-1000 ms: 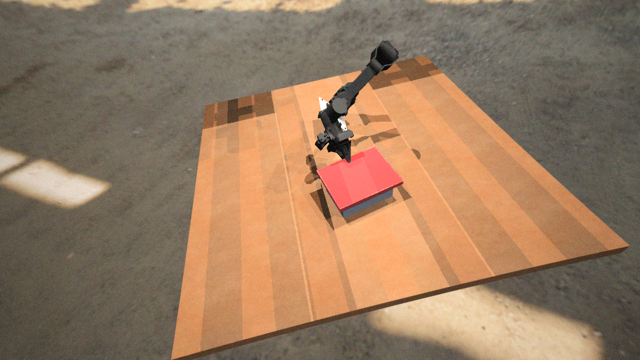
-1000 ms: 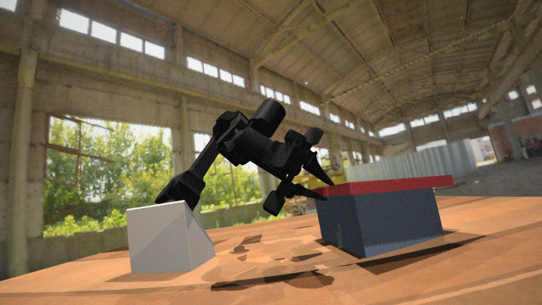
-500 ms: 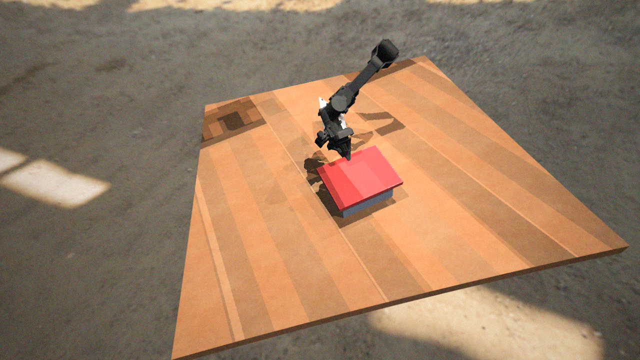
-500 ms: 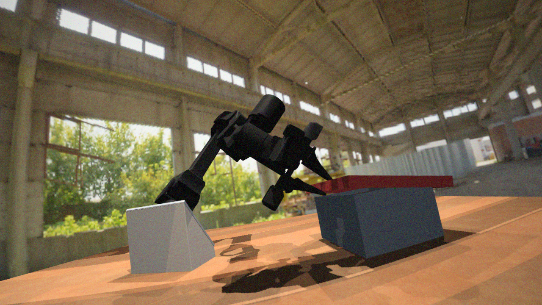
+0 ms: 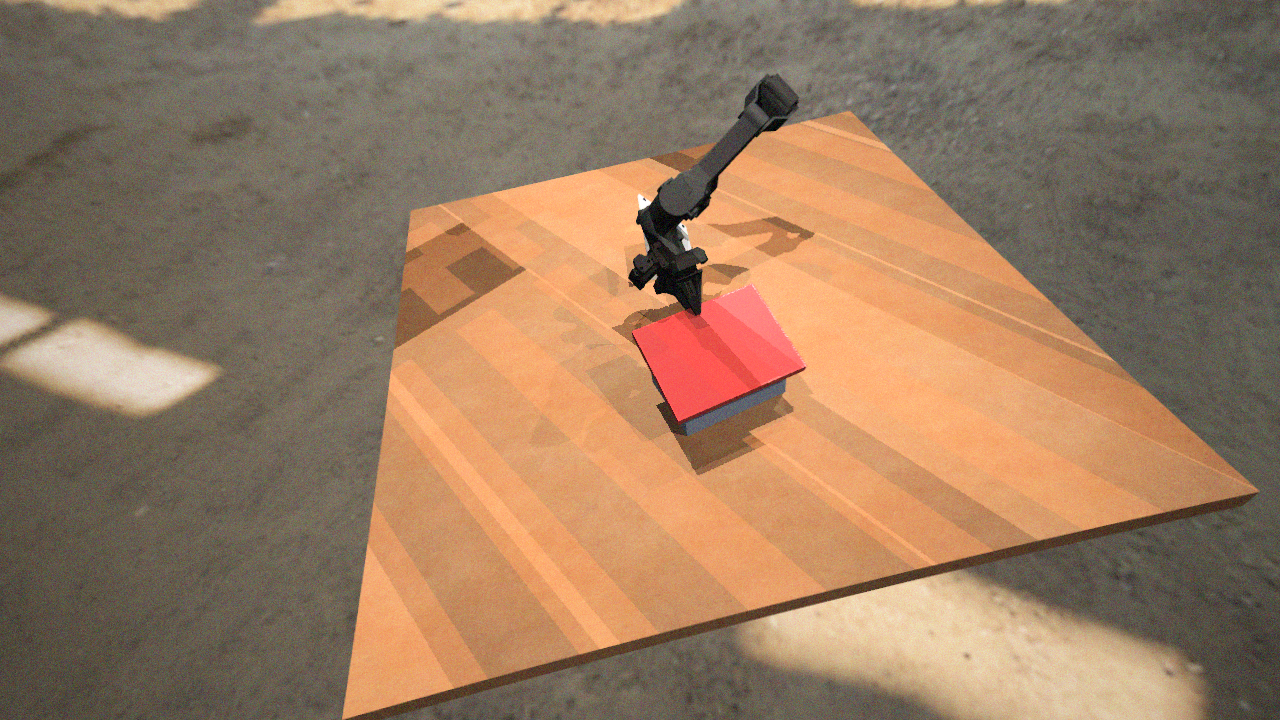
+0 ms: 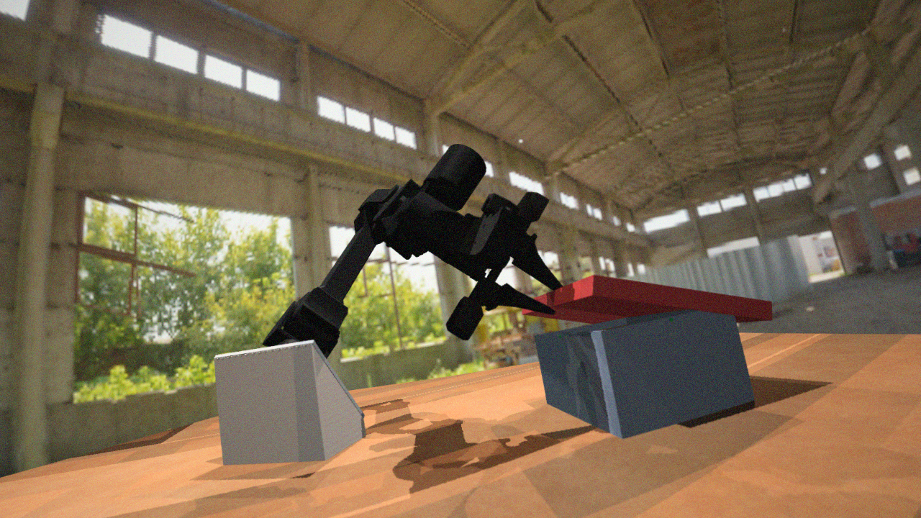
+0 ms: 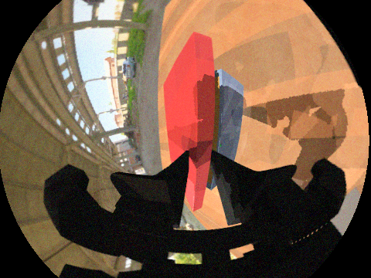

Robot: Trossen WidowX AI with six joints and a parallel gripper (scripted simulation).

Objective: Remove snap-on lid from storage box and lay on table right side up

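Right now my gripper tip is 7 cm short of the red lid, 2 cm to the right of it and 2 cm above it. Also, from my gripper tip: storage box 6 cm ahead, 2 cm to the left, 8 cm below.
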